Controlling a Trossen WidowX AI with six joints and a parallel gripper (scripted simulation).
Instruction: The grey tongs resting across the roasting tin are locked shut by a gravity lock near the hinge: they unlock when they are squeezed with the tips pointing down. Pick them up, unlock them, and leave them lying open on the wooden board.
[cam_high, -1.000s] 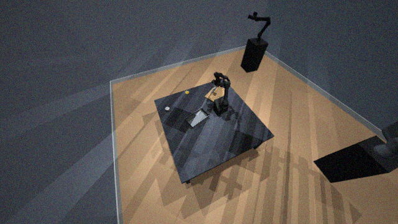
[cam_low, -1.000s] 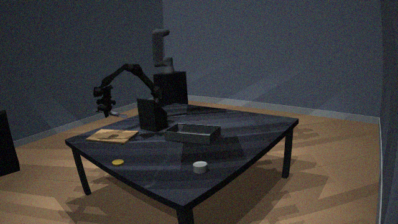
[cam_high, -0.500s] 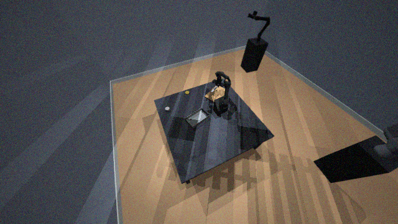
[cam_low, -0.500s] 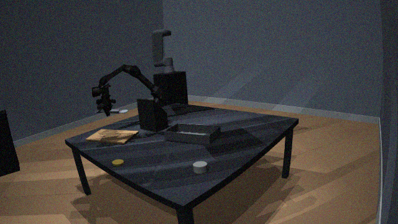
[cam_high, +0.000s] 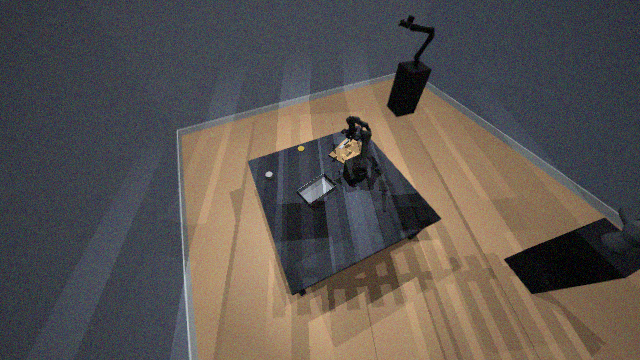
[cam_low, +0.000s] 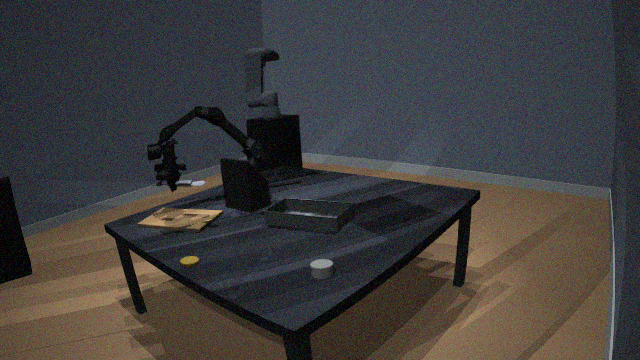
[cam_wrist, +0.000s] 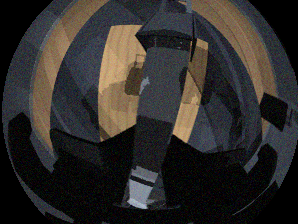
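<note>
My gripper tip is 130 mm above the wooden board. The rest, counted from my gripper tip: roasting tin 460 mm ahead, 370 mm to the left, 110 mm below; white puck 830 mm ahead, 70 mm to the left, 120 mm below; yellow disc 460 mm ahead, 180 mm to the right, 130 mm below.
</note>
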